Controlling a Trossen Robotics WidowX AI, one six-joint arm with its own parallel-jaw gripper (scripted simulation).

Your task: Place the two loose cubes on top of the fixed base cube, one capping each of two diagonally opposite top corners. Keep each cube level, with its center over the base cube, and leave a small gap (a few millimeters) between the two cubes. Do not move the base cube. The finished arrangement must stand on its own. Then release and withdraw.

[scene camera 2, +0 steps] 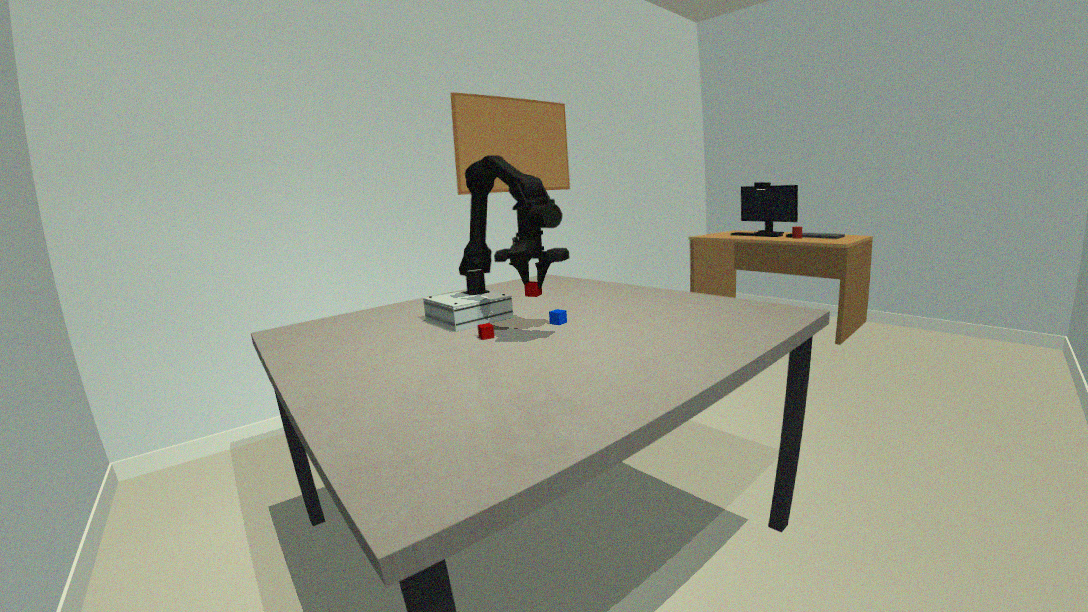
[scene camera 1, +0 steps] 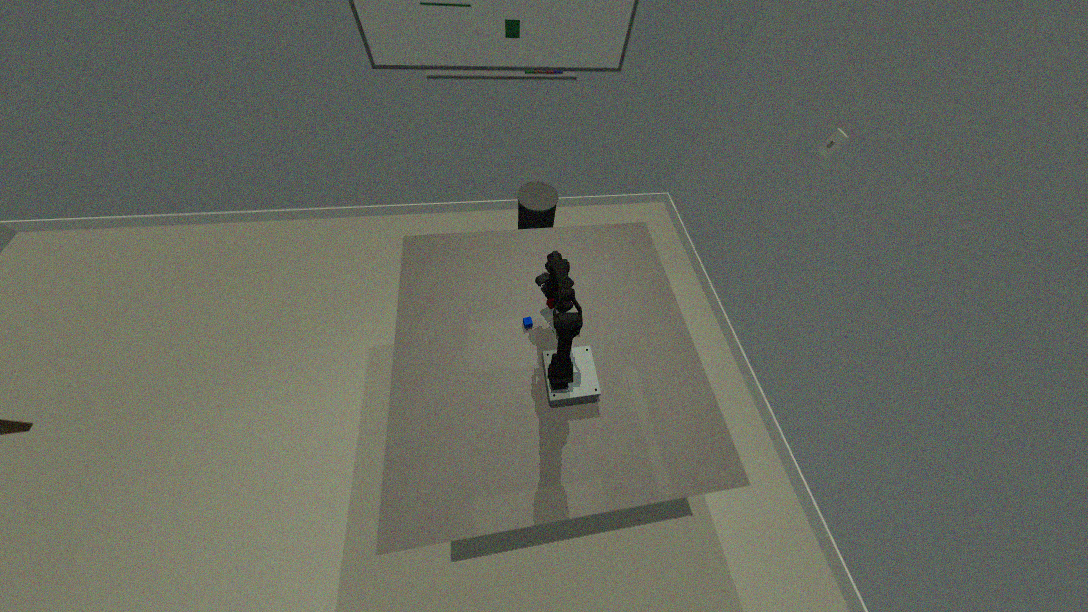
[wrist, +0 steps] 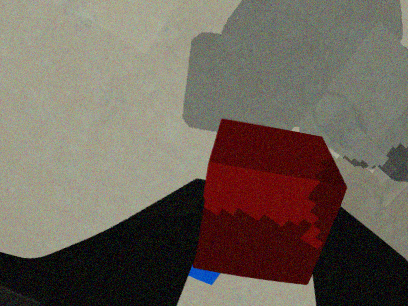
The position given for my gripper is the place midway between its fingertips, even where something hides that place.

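It is my gripper (scene camera 2: pixel 533 288) that I find in the scene, and the wrist view (wrist: pixel 263 204) shows my gripper too. What my gripper holds is a red cube (wrist: pixel 271 195).
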